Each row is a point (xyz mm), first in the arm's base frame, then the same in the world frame.
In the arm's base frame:
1: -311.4 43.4 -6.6
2: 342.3 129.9 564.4
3: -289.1 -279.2 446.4
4: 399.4 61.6 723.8
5: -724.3 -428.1 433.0
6: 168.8 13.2 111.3
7: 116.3 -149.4 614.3
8: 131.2 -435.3 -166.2
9: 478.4 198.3 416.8
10: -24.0 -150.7 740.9
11: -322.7 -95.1 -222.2
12: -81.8 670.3 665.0
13: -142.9 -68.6 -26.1
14: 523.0 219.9 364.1
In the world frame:
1: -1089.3 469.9 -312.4
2: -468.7 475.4 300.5
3: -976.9 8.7 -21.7
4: -393.1 365.0 424.7
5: -1359.9 -222.4 -129.5
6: -615.1 511.7 -175.2
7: -615.0 154.0 217.6
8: -542.3 217.1 -608.2
9: -357.3 627.8 203.6
10: -747.9 68.4 321.1
11: -1068.9 431.0 -565.2
12: -1014.6 810.8 567.9
13: -898.2 419.3 -359.7
14: -320.7 678.7 167.6

